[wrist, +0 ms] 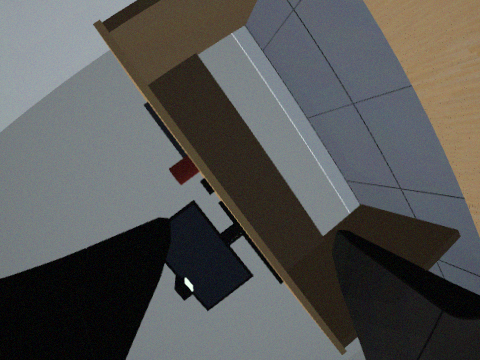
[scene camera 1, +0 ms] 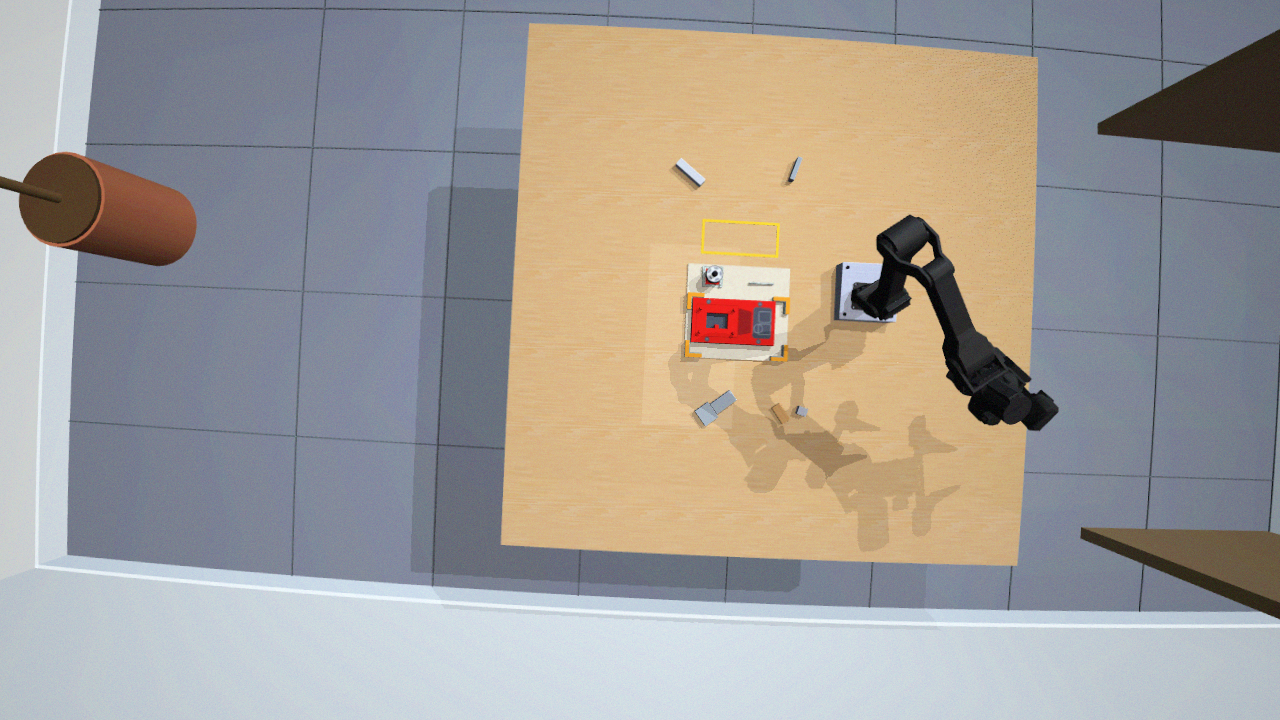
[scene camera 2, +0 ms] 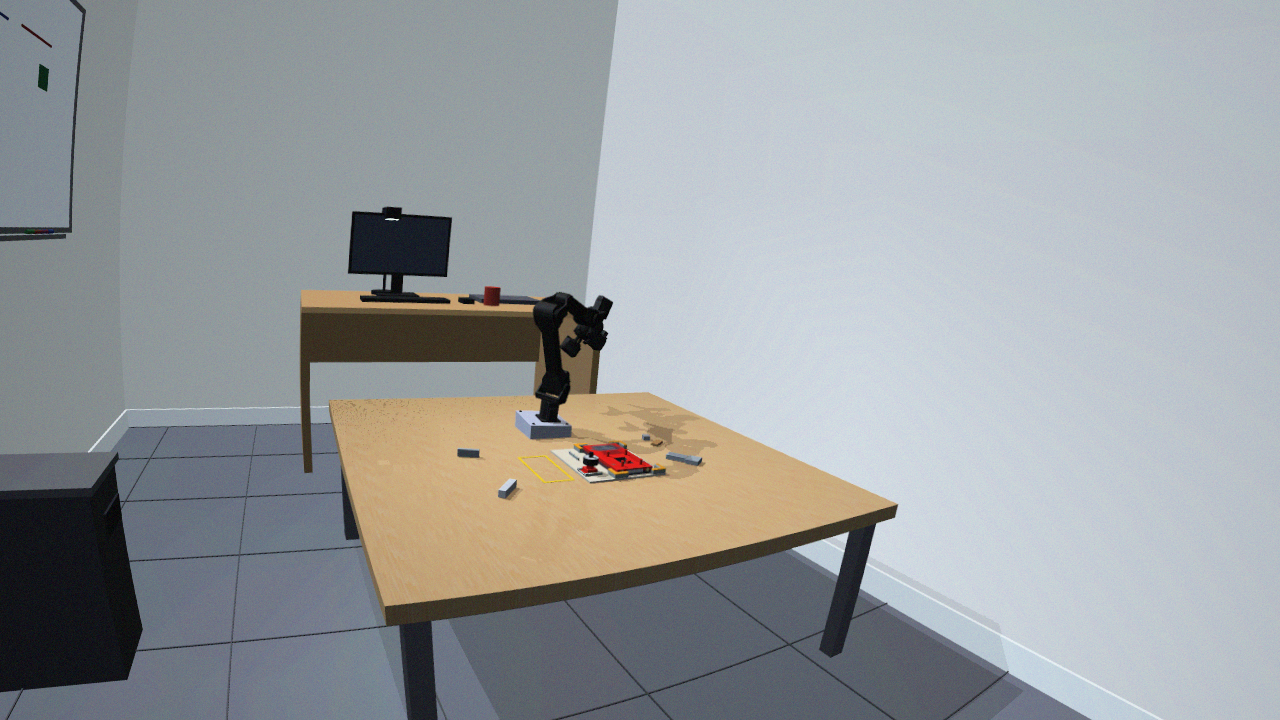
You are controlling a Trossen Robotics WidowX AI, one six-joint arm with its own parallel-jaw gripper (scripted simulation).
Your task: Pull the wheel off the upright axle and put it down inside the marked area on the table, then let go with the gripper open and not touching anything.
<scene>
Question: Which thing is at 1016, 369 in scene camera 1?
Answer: My gripper.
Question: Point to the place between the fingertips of my gripper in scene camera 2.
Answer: At 573, 335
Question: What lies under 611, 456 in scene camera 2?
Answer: A red block.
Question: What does my gripper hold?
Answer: Nothing.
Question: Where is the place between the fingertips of my gripper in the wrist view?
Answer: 253, 236
</scene>
